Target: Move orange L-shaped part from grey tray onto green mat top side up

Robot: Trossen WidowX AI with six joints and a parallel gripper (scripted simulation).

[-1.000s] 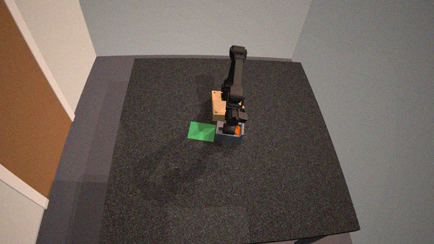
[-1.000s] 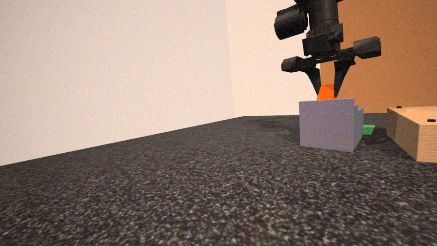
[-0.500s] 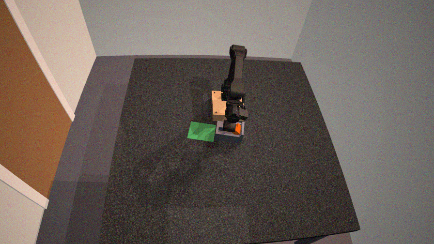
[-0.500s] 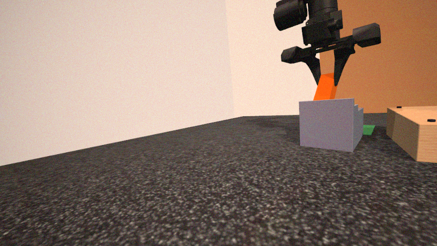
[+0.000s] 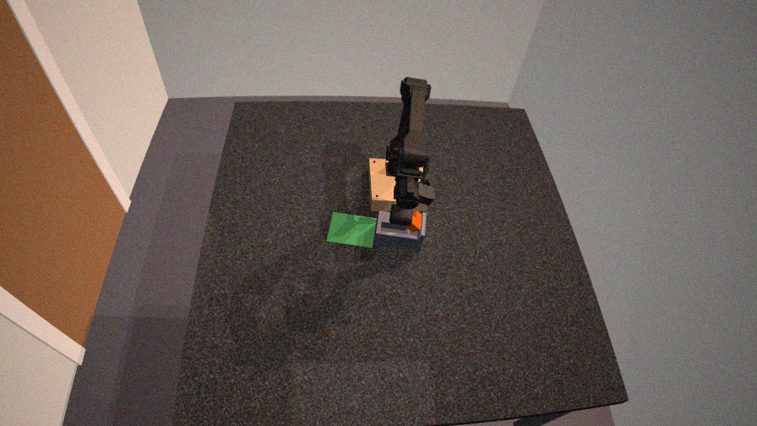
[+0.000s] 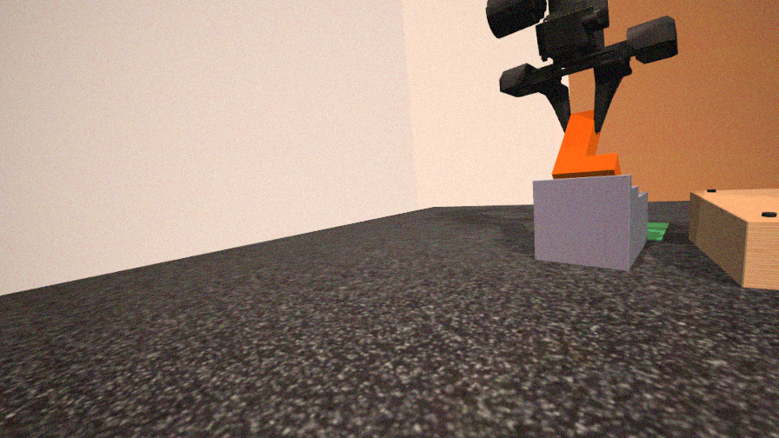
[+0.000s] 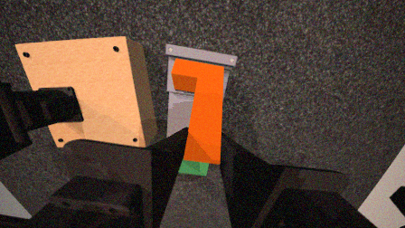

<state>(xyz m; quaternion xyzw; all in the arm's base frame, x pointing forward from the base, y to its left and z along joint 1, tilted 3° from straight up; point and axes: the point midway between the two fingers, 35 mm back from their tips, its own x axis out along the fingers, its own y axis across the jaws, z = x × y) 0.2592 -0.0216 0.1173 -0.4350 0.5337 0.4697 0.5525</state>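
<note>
My gripper tip is 40 mm past the green mat, 140 mm to the left of it and 160 mm above it. From my gripper tip the other things lie so: orange L-shaped part: 10 mm behind, 30 mm to the left, 30 mm below.
</note>
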